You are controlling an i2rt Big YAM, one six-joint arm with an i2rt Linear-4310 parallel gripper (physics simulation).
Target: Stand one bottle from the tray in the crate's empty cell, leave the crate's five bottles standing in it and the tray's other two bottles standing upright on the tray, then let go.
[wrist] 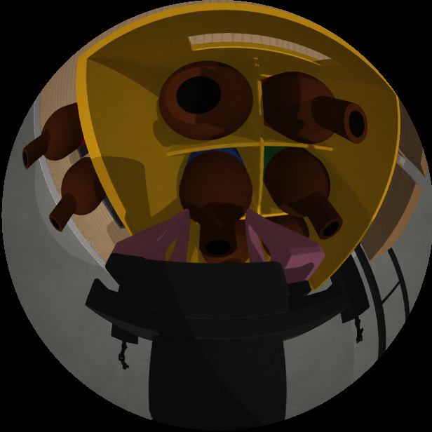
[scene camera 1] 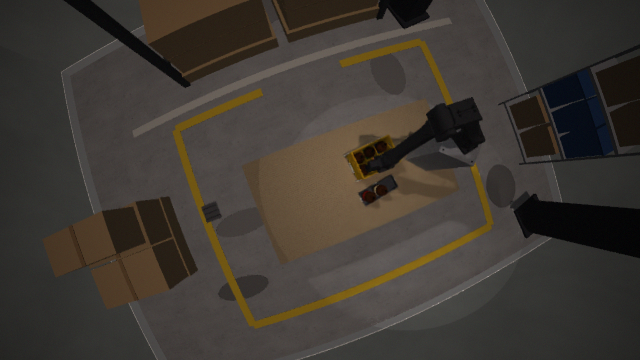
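Pixels of known places: arm's base, origin of its link: (scene camera 1: 463,142).
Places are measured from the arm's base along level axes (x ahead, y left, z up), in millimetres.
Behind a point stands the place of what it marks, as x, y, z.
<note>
The yellow crate (scene camera 1: 355,170) {522, -160, -350} (wrist: 115,115) holds brown bottles standing in its cells; in the wrist view these include a far-left bottle (wrist: 230,117), a far-right bottle (wrist: 295,107), a green-labelled bottle (wrist: 298,177) and parts of others nearer the gripper. My gripper (scene camera 1: 372,167) {385, -124, -289} (wrist: 217,214) is partly open, with its pink fingers apart on either side of the neck of the blue-labelled bottle (wrist: 215,182), which stands upright in its cell. Two bottles (scene camera 1: 369,196) {543, 28, -296} (scene camera 1: 381,190) {455, 38, -294} (wrist: 65,132) (wrist: 82,187) stand upright on the dark tray (scene camera 1: 392,182) {319, 61, -413} beside the crate.
Crate and tray rest on the wooden table top (scene camera 1: 310,200) {889, -143, -417}. The arm (scene camera 1: 412,142) {387, -169, 195} reaches over the crate from the right. Cardboard boxes (scene camera 1: 120,245) stand at the left, larger boxes (scene camera 1: 210,40) at the top, and a shelf with blue bins (scene camera 1: 580,120) at the right.
</note>
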